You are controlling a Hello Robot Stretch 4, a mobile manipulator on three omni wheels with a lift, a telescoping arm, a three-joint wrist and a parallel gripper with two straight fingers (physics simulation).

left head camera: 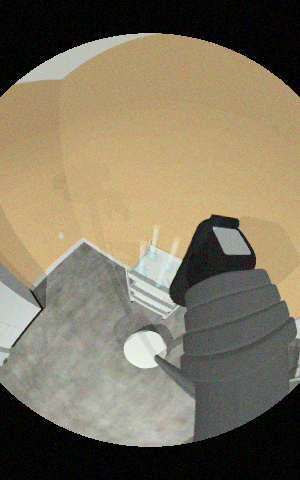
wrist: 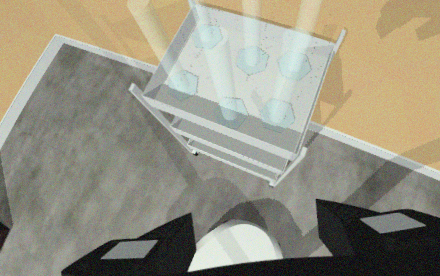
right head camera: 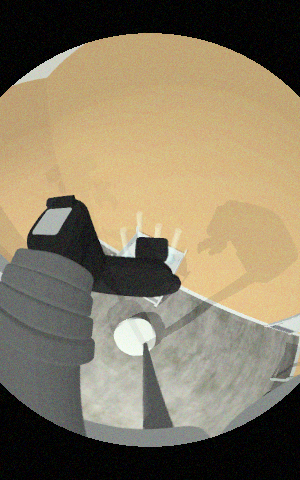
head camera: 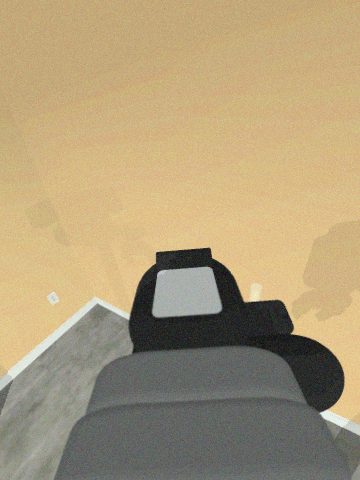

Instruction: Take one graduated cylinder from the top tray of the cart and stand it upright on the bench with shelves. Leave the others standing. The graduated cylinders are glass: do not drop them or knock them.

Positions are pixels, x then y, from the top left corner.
Labels:
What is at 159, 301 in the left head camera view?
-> A white cart.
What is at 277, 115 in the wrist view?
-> A graduated cylinder.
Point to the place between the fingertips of my gripper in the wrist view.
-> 255, 225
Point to a white cart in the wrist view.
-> At 262, 152

